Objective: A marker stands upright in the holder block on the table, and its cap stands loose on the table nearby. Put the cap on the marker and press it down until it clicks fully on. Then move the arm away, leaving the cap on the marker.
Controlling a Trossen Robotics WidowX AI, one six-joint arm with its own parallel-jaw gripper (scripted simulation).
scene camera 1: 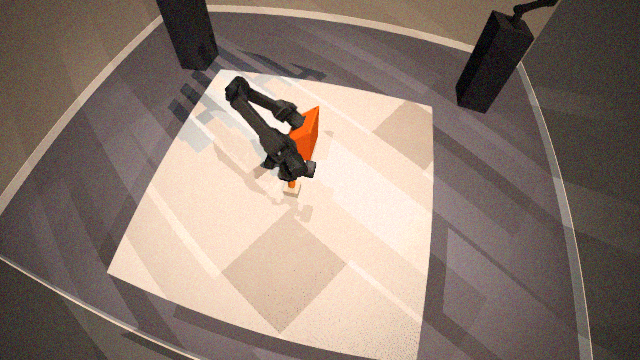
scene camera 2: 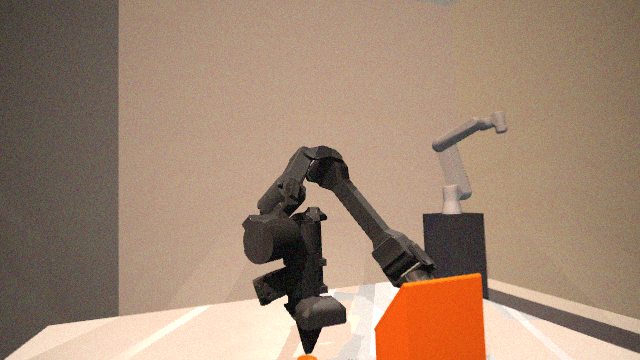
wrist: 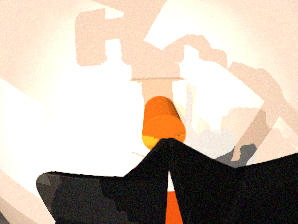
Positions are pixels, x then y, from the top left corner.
Labels:
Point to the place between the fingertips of my gripper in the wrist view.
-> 166,144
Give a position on an orange cap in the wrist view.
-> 161,119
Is my gripper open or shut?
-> Shut.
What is my gripper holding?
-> Nothing.

